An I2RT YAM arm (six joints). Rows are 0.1 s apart.
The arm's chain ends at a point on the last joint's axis. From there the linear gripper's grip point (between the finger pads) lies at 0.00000 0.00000 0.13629 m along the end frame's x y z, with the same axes.
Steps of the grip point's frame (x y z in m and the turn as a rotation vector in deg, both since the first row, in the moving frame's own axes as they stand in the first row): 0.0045 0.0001 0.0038 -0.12 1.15 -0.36; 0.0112 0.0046 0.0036 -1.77 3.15 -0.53; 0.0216 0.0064 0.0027 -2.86 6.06 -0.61; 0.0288 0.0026 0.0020 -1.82 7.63 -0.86; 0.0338 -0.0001 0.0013 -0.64 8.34 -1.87; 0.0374 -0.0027 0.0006 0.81 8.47 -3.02; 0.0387 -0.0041 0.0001 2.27 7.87 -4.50; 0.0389 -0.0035 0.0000 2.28 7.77 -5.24; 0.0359 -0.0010 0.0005 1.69 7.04 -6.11
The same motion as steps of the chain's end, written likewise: 0.0018 -0.0002 0.0038 -0.12 1.15 -0.36; 0.0037 0.0004 0.0039 -1.77 3.15 -0.53; 0.0072 -0.0003 0.0036 -2.86 6.06 -0.61; 0.0107 -0.0016 0.0033 -1.82 7.63 -0.86; 0.0140 -0.0013 0.0027 -0.64 8.34 -1.87; 0.0174 -0.0003 0.0021 0.81 8.47 -3.02; 0.0203 0.0020 0.0015 2.27 7.87 -4.50; 0.0208 0.0027 0.0014 2.28 7.77 -5.24; 0.0194 0.0039 0.0016 1.69 7.04 -6.11
